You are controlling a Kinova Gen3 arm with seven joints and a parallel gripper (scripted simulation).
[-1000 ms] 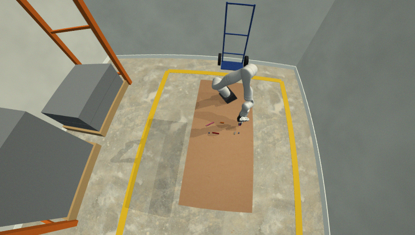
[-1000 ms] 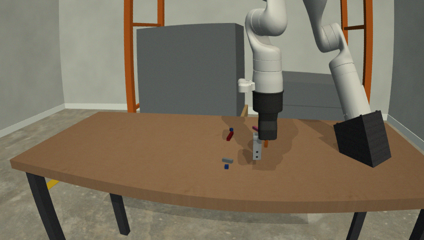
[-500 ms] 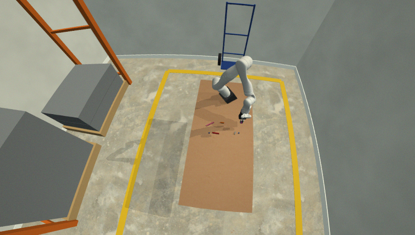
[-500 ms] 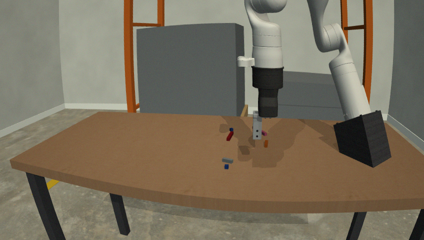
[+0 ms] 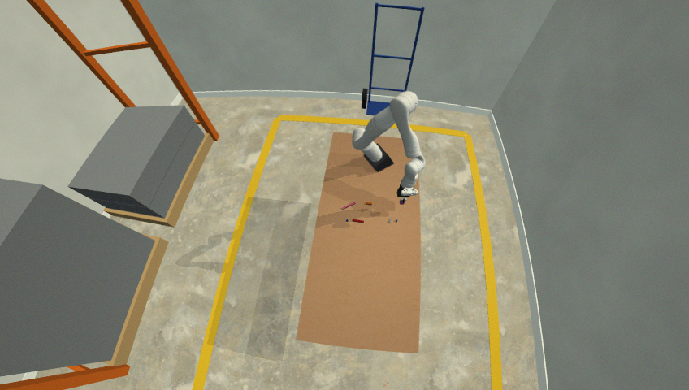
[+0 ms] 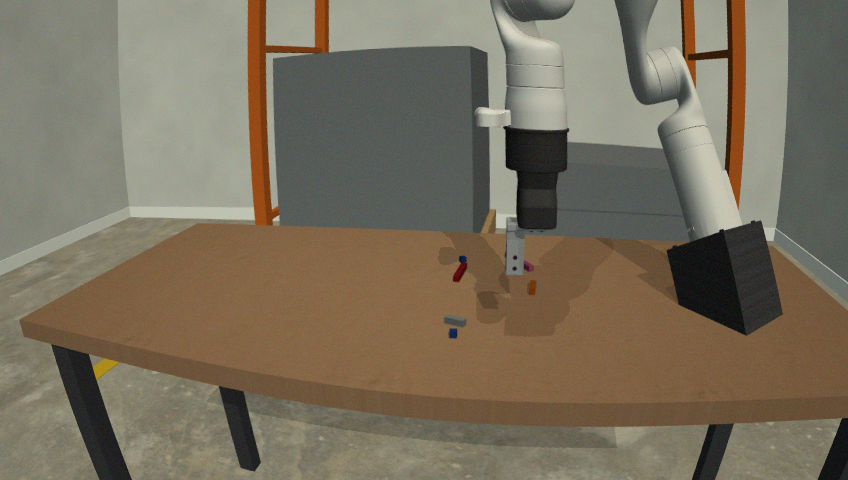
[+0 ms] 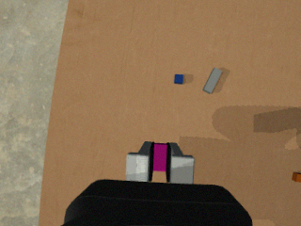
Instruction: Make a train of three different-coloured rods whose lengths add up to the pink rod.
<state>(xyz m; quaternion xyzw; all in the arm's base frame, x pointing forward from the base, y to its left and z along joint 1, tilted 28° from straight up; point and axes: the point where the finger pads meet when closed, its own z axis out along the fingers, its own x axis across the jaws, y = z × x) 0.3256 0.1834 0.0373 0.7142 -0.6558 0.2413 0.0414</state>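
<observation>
My gripper is now 190 mm to the left of the orange rod, 110 mm above it and 30 mm past it. From my hand the other things lie so: red rod 260 mm to the right, 110 mm below, 90 mm ahead; then grey rod 110 mm below, 80 mm ahead, 60 mm to the right; then magenta rod 10 mm below.
</observation>
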